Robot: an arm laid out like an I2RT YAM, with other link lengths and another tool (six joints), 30 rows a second.
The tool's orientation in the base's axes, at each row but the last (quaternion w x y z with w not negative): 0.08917, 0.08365, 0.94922, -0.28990; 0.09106, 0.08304, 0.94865, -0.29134; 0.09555, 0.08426, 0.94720, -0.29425; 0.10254, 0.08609, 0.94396, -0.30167; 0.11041, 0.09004, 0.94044, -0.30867; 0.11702, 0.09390, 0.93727, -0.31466; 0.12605, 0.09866, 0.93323, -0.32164; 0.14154, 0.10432, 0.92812, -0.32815
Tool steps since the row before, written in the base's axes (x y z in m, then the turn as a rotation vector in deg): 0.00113, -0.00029, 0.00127, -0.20, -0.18, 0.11; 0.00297, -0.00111, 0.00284, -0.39, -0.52, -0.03; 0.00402, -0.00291, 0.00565, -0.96, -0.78, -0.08; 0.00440, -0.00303, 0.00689, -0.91, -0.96, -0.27; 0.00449, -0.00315, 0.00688, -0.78, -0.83, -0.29; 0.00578, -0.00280, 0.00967, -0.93, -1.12, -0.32; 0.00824, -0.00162, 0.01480, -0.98, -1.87, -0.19; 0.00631, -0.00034, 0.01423, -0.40, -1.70, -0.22
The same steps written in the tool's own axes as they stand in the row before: -0.00140, -0.00068, -0.00074, 0.15, -0.25, -0.01; -0.00362, -0.00181, -0.00131, 0.33, -0.49, 0.27; -0.00549, -0.00456, -0.00237, 0.87, -0.80, 0.39; -0.00624, -0.00525, -0.00309, 0.85, -0.83, 0.65; -0.00644, -0.00529, -0.00283, 0.74, -0.68, 0.61; -0.00850, -0.00624, -0.00485, 0.86, -0.93, 0.78; -0.01241, -0.00758, -0.00884, 0.79, -1.60, 1.15; -0.01067, -0.00670, -0.00915, 0.28, -1.28, 1.17
